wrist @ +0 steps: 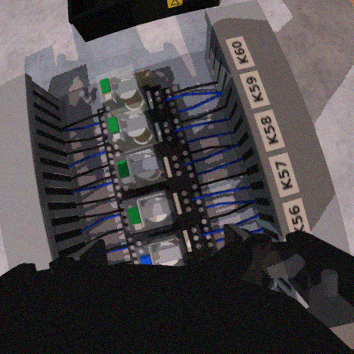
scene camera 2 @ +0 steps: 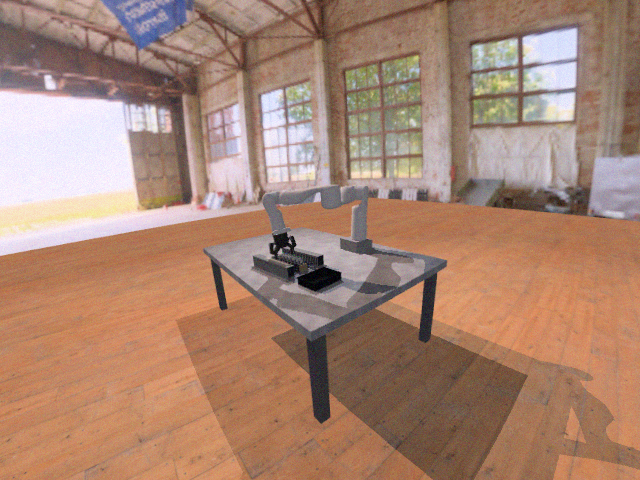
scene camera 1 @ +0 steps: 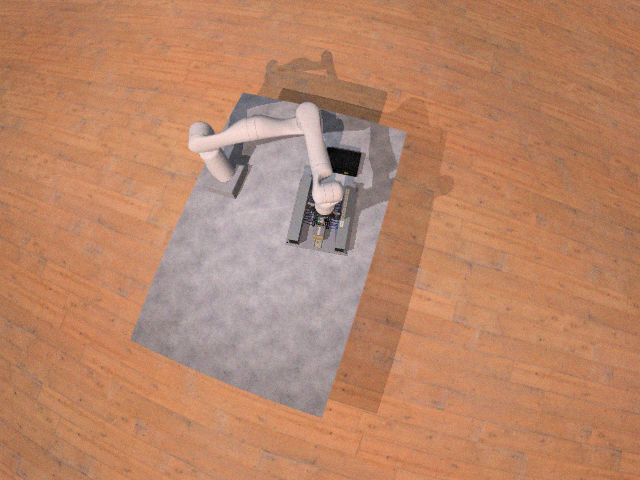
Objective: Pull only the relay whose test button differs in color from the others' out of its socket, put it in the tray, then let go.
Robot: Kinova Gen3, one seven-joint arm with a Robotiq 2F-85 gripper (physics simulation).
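Pixels of known places: gripper, fingertip midpoint: point(wrist: 164, 245) point(scene camera 2: 285, 258); arm's base at its link origin: point(scene camera 2: 358, 239) point(scene camera 1: 225, 173).
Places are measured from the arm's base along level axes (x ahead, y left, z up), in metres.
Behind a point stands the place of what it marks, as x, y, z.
Observation:
In the wrist view, a clear relay point(wrist: 167, 251) @(0.491, -0.054, 0.007) with a blue test button point(wrist: 145, 260) @(0.477, -0.058, 0.009) sits in its socket at the lower middle, partly cut off by the gripper. Several clear relays stand in a row beyond it with green buttons, among them the nearest one point(wrist: 156, 209) @(0.488, -0.028, 0.008) and the farthest one point(wrist: 128, 92) @(0.478, 0.050, 0.007). My gripper point(wrist: 164, 245) @(0.486, -0.055, -0.015) point(scene camera 2: 282, 251) @(0.486, -0.055, -0.015) is open and empty, its fingertips on either side of the blue-button relay. Their exact height is hard to tell. The arm hides the gripper in scene camera 1. The black tray point(wrist: 100, 24) @(0.438, 0.173, -0.045) point(scene camera 2: 323, 283) @(0.511, 0.291, -0.041) stands beyond the row's far end.
Two grey slotted wire ducts flank the relays, the left duct point(wrist: 17, 175) @(0.383, 0.008, 0.002) point(scene camera 1: 298, 206) @(0.379, -0.057, 0.002) and the right duct point(wrist: 295, 145) @(0.580, -0.001, 0.003) point(scene camera 1: 352, 211), which carries labels K60 to K56. Black and blue wires run from the sockets to both ducts. The assembly stands on the grey table point(scene camera 1: 248, 289) @(0.286, -0.452, -0.060).

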